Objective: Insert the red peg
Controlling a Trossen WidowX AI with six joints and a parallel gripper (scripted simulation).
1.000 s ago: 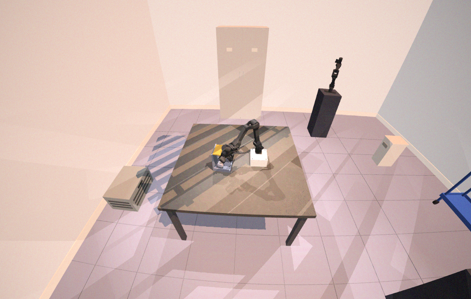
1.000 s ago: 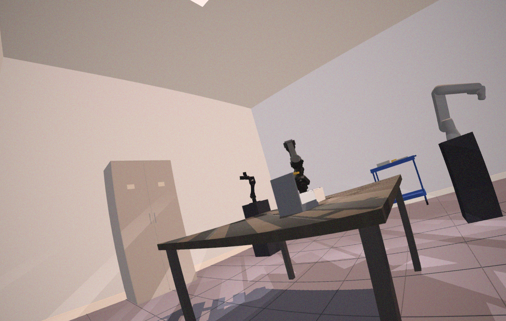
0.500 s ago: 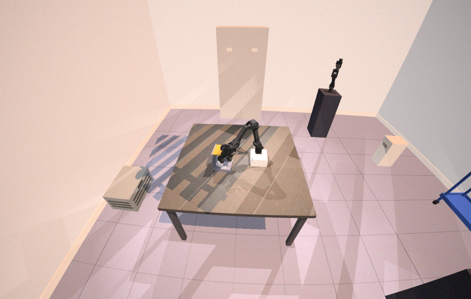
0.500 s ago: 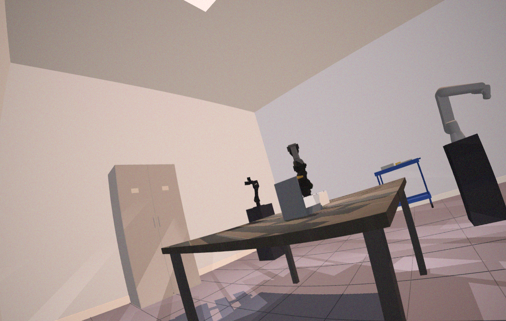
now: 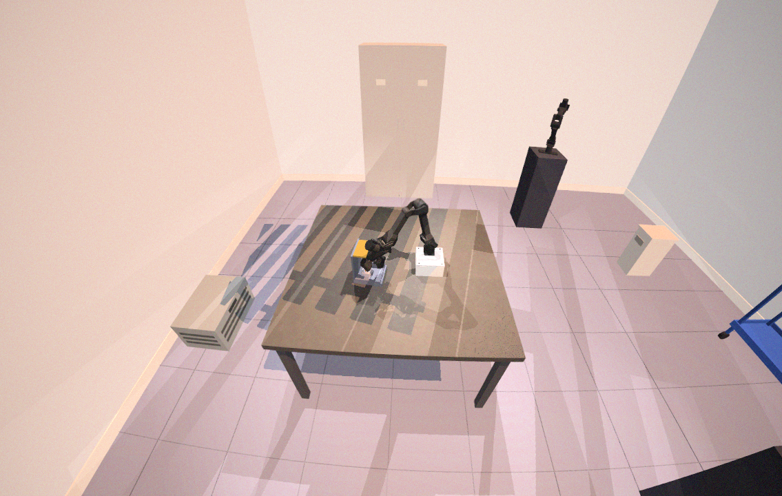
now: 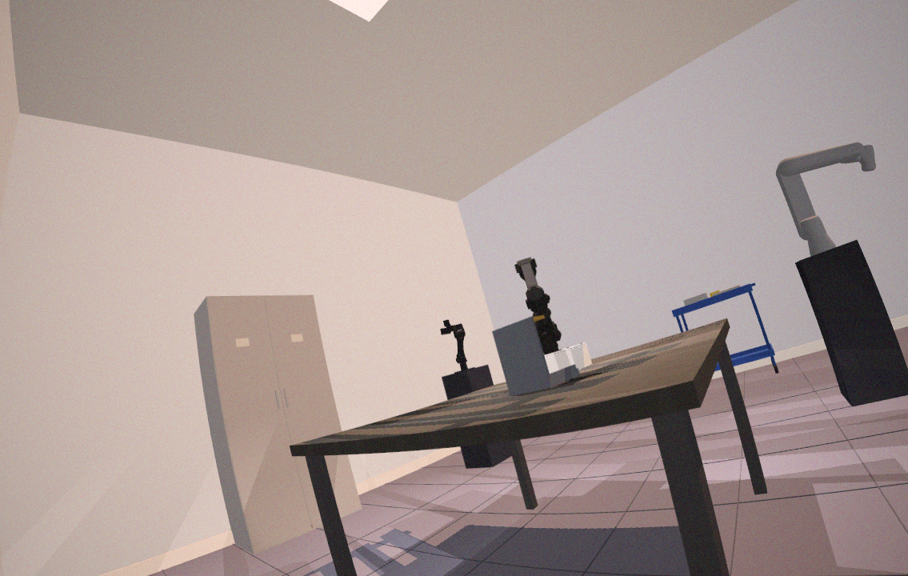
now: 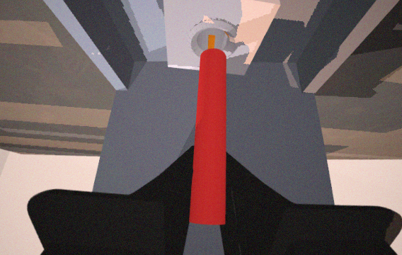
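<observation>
Right now my gripper tip is 3 cm short of the grey back wall and 2 cm below it. Round my gripper tip: yellow roof (2 cm behind, 11 cm above); red peg (3 cm behind, 1 cm to the left, 1 cm below).
</observation>
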